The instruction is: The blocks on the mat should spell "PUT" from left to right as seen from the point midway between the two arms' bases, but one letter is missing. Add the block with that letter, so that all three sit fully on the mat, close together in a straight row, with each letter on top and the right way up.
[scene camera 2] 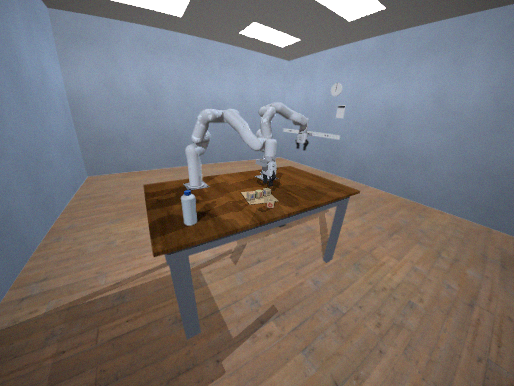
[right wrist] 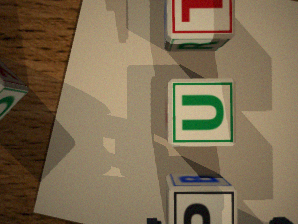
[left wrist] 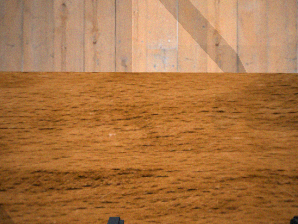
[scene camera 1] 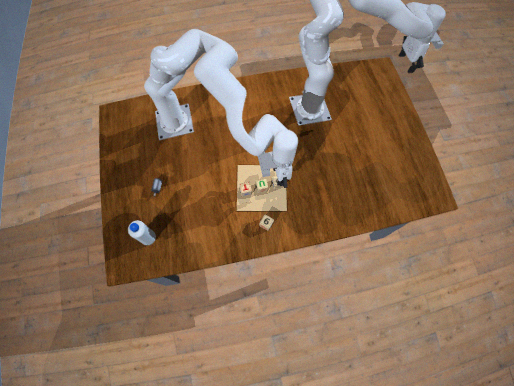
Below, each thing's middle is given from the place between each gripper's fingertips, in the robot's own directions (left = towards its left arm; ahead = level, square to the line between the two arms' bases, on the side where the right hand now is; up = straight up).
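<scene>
There's the U block [right wrist: 198,112], and counting from my right hand it's 7 cm to the right, 1 cm ahead and 7 cm below. The pale mat [scene camera 1: 274,199] is also 7 cm to the right of my right hand and 1 cm ahead of it, but 9 cm below it.
As for the U block and my left hand, that hand is 410 mm short of the block, 670 mm to the left of it and 220 mm above it. The pale mat, if you measure from my left hand, is 410 mm ahead, 670 mm to the right and 250 mm below.
</scene>
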